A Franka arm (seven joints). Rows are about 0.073 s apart.
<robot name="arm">
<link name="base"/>
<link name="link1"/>
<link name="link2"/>
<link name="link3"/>
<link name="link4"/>
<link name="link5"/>
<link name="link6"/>
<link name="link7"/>
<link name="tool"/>
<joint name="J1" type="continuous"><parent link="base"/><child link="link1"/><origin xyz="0 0 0.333" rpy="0 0 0"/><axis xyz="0 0 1"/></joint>
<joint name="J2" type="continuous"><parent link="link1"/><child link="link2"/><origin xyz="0 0 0" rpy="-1.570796 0 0"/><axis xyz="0 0 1"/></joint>
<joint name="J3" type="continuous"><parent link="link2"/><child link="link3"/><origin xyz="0 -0.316 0" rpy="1.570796 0 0"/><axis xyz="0 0 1"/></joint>
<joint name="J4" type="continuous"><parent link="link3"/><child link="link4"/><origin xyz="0.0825 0 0" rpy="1.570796 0 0"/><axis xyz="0 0 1"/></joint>
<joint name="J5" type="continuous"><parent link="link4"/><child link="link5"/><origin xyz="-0.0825 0.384 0" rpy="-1.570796 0 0"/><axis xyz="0 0 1"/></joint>
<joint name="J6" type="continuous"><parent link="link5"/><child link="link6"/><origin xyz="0 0 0" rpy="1.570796 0 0"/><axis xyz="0 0 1"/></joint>
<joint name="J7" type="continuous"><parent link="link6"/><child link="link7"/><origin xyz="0.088 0 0" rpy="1.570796 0 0"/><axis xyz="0 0 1"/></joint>
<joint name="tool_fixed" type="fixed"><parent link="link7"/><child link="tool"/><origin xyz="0 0 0.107" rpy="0 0 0"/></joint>
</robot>
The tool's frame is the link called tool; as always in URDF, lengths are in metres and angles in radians. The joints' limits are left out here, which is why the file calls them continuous.
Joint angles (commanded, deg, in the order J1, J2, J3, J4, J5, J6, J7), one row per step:
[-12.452, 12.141, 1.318, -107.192, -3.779, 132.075, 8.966]
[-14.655, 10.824, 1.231, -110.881, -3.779, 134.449, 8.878]
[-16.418, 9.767, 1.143, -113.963, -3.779, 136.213, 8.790]
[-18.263, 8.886, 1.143, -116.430, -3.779, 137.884, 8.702]
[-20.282, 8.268, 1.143, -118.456, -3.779, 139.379, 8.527]
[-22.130, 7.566, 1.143, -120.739, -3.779, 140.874, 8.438]
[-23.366, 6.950, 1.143, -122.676, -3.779, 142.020, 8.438]
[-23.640, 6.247, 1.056, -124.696, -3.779, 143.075, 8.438]
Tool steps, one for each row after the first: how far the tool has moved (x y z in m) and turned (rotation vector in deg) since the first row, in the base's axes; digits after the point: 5 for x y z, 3 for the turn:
[-0.01686, -0.02133, -0.01214, 0.015, 0.004, -2.062]
[-0.03212, -0.03747, -0.02310, 0.083, 0.264, -3.723]
[-0.04575, -0.05344, -0.03096, 0.093, 0.181, -5.389]
[-0.05890, -0.07096, -0.03824, 0.082, 0.103, -7.156]
[-0.07328, -0.08563, -0.04666, 0.136, 0.184, -8.837]
[-0.08489, -0.09427, -0.05377, 0.224, 0.342, -10.012]
[-0.09395, -0.09421, -0.06079, 0.325, 0.587, -10.317]

